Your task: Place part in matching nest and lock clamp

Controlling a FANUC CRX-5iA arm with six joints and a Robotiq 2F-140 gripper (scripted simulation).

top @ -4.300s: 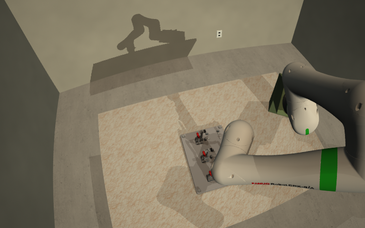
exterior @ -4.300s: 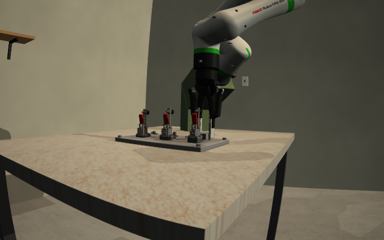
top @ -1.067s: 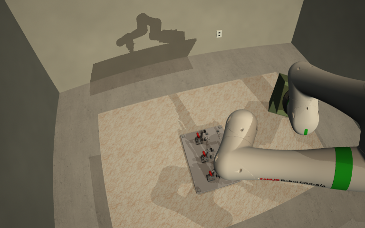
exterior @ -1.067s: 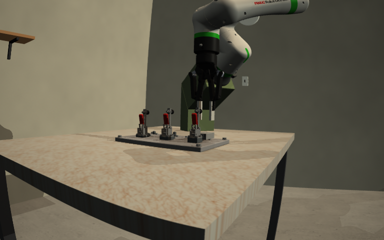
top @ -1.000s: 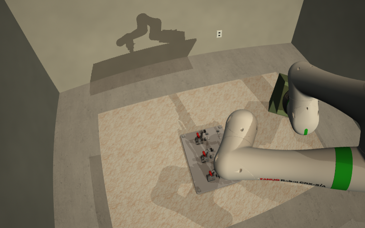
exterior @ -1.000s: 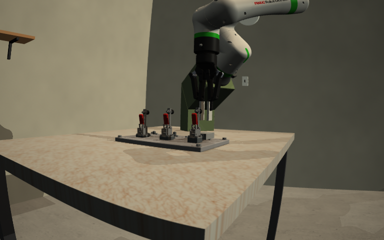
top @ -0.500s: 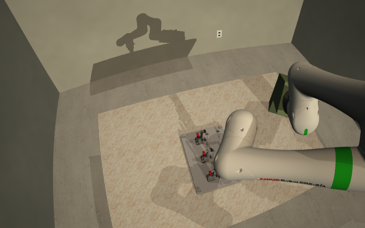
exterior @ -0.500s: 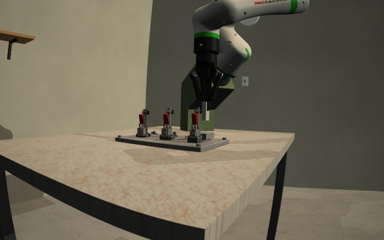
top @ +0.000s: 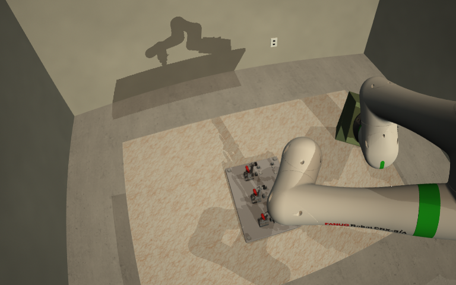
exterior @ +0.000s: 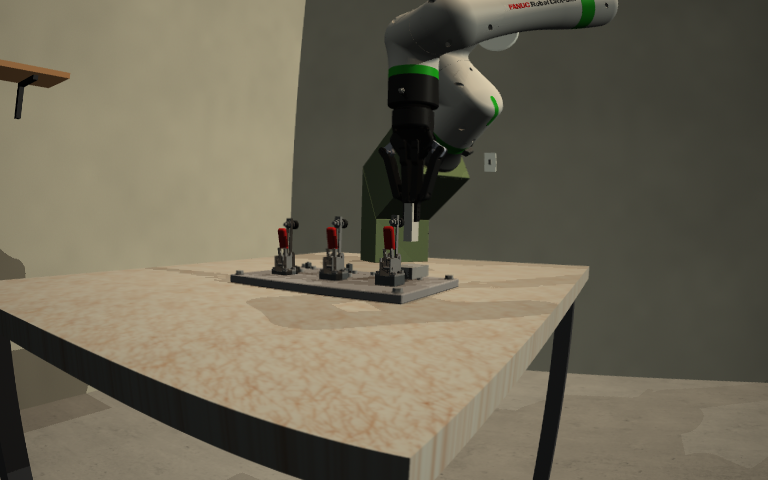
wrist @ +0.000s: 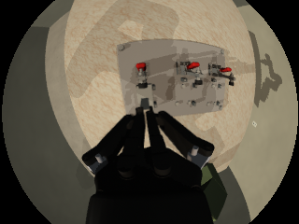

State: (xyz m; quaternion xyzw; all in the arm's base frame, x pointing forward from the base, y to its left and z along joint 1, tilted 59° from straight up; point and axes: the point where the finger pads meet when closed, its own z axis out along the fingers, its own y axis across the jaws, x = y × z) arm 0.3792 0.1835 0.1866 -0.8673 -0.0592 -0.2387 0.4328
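My hand is 90 mm above the grey part. From my hand the other things lie so: grey fixture plate 110 mm below, 90 mm to the right, 80 mm ahead.
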